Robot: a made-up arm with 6 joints.
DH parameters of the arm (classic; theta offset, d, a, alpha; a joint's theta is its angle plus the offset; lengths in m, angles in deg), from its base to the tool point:
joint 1: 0 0.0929 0 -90
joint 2: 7.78 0 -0.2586 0
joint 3: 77.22 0 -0.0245 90
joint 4: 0 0.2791 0 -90
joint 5: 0 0 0.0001 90
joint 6: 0 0.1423 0 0
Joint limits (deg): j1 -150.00..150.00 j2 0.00..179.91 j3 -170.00..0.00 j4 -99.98..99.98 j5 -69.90..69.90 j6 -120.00..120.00
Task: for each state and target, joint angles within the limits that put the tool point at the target. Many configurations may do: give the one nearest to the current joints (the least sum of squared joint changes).
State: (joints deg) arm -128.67 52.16 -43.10 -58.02 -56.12 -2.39
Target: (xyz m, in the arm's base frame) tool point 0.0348 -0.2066 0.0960
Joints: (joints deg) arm -113.57 60.57 -4.38 -71.71 -57.97 -2.39
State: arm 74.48 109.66 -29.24 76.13 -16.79 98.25
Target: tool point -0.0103 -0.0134 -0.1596
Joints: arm 73.27 154.70 -18.11 76.28 2.45 98.25
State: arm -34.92 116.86 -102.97 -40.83 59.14 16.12
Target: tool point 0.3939 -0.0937 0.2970
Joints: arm -3.67 95.98 -98.35 -30.80 69.54 16.12
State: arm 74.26 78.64 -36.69 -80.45 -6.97 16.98
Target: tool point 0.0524 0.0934 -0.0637
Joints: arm 66.70 88.07 -0.98 -79.59 4.54 16.98
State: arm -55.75 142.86 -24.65 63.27 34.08 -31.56
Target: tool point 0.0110 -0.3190 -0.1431
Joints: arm -93.74 132.85 -53.03 63.71 14.40 -31.56
